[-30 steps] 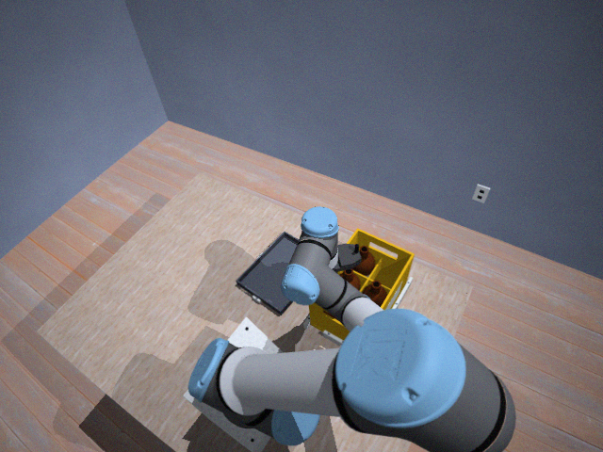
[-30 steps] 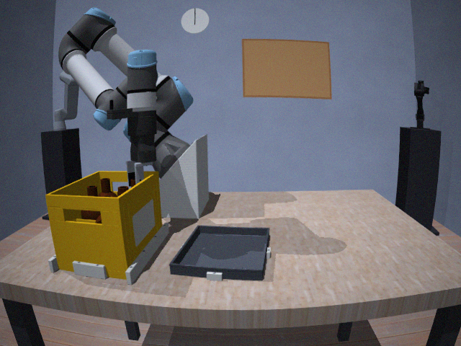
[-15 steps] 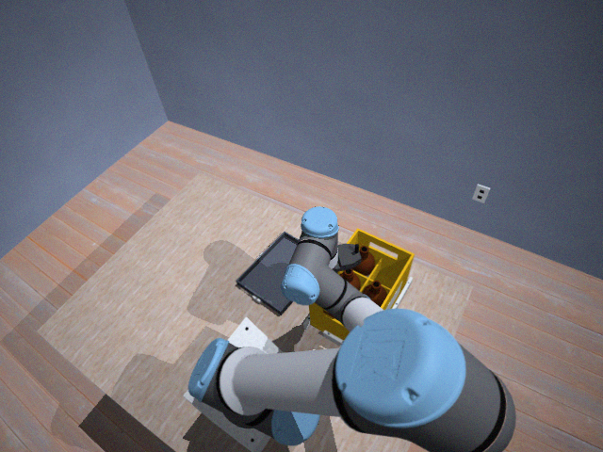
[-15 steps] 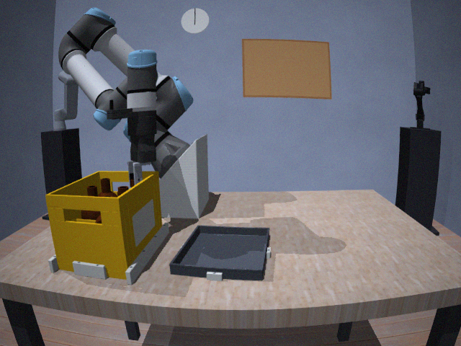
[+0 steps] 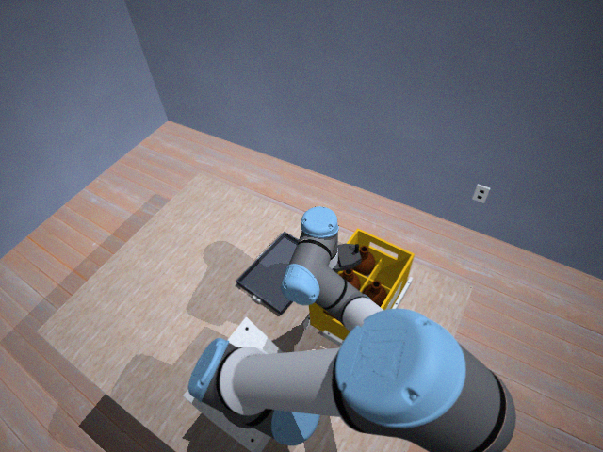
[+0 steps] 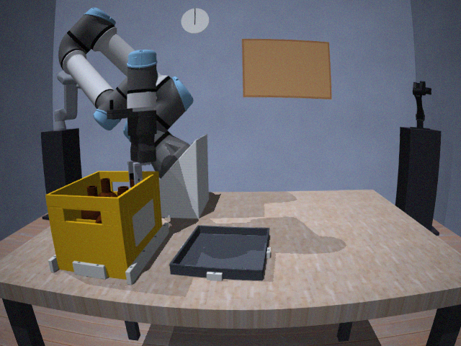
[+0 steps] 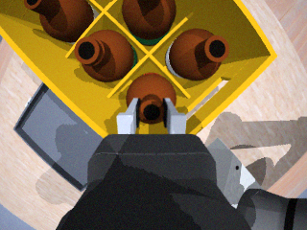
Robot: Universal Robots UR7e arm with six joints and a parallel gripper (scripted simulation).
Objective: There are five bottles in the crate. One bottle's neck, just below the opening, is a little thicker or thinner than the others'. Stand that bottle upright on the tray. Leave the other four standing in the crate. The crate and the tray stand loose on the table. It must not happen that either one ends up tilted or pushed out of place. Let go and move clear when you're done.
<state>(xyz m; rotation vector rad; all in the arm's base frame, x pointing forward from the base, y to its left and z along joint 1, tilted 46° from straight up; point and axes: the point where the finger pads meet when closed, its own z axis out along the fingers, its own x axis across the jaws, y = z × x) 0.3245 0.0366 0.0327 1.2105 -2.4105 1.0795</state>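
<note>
My hand is 100 mm short of the yellow crate, 80 mm above it and 30 mm to the left of it. Round my hand: dark tray: 240 mm to the left, 150 mm below, 40 mm ahead; bottle: 180 mm ahead, 70 mm below, 20 mm to the left.
</note>
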